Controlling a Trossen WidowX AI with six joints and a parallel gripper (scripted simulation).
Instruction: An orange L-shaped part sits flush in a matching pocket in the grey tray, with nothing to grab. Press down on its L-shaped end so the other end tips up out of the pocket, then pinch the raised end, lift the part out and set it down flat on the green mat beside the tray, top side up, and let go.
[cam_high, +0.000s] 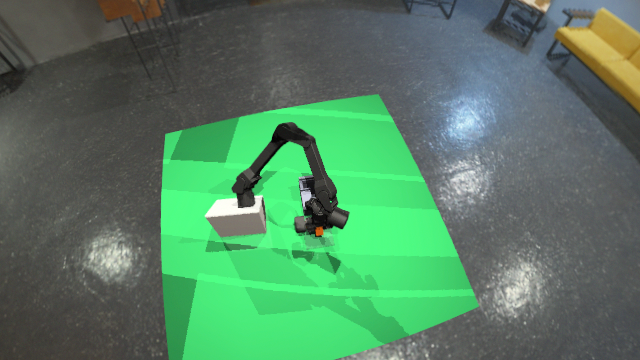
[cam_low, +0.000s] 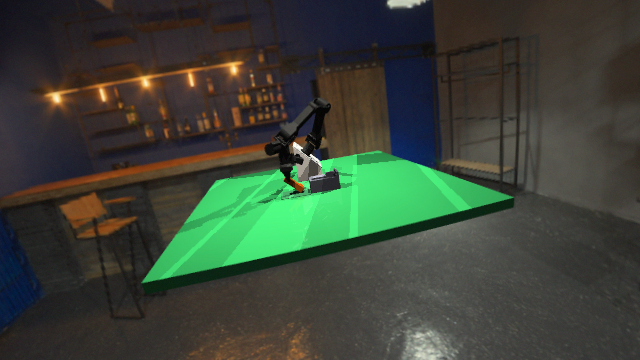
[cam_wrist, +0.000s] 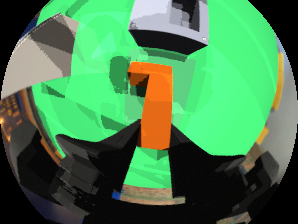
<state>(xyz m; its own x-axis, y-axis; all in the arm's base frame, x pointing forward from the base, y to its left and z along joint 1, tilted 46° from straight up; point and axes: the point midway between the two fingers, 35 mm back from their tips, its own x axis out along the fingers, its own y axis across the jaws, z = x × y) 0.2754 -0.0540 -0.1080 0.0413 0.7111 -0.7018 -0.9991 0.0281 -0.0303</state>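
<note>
My gripper tip is 3 cm to the right of the orange L-shaped part, 3 cm above it and 2 cm past it.
</note>
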